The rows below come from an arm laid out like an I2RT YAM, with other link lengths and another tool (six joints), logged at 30 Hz.
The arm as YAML. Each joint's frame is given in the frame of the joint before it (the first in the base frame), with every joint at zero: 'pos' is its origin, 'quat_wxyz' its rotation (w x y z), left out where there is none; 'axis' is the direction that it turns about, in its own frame. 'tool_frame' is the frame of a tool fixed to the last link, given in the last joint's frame.
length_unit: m
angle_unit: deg
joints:
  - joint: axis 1
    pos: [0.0, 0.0, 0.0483]
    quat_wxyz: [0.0, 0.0, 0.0, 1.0]
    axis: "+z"
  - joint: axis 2
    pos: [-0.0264, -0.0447, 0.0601]
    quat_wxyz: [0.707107, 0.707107, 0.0, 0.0]
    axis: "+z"
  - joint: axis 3
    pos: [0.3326, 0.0, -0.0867]
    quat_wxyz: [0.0, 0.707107, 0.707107, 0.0]
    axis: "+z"
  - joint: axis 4
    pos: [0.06, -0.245, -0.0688]
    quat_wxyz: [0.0, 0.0, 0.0, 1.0]
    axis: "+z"
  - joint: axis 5
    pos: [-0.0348, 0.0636, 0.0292]
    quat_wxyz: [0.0, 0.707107, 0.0, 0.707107]
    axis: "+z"
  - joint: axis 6
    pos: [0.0, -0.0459, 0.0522]
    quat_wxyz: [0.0, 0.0, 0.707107, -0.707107]
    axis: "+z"
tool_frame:
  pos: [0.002, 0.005, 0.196]
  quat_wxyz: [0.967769, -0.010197, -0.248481, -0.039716]
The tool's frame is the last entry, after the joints.
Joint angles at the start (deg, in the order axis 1, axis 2, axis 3, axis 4, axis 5, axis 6): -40.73, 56.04, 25.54, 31.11, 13.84, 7.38
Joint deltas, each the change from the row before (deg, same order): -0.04, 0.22, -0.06, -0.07, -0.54, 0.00; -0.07, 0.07, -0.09, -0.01, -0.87, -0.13; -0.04, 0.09, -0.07, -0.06, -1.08, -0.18; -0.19, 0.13, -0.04, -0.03, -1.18, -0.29; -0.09, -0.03, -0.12, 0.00, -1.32, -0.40; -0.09, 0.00, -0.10, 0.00, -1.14, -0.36; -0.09, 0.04, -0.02, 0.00, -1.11, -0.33; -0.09, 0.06, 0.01, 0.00, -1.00, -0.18; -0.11, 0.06, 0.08, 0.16, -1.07, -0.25; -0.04, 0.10, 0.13, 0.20, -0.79, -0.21
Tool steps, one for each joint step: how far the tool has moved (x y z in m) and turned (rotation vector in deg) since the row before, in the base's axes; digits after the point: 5 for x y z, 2 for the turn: 0.00213, 0.00075, -0.00229, 0.23, 0.27, 0.50; 0.00267, 0.00183, -0.00134, 0.03, 0.24, 0.80; 0.00356, 0.00249, -0.00154, 0.04, 0.31, 1.04; 0.00323, 0.00203, -0.00136, -0.04, 0.38, 0.99; 0.00365, 0.00336, -0.00096, -0.19, 0.37, 1.23; 0.00310, 0.00286, -0.00096, -0.16, 0.34, 1.05; 0.00315, 0.00266, -0.00046, -0.17, 0.29, 1.02; 0.00283, 0.00232, -0.00029, -0.08, 0.16, 0.91; 0.00302, 0.00237, 0.00122, -0.28, 0.04, 0.96; 0.00263, 0.00178, 0.00166, -0.30, -0.02, 0.75
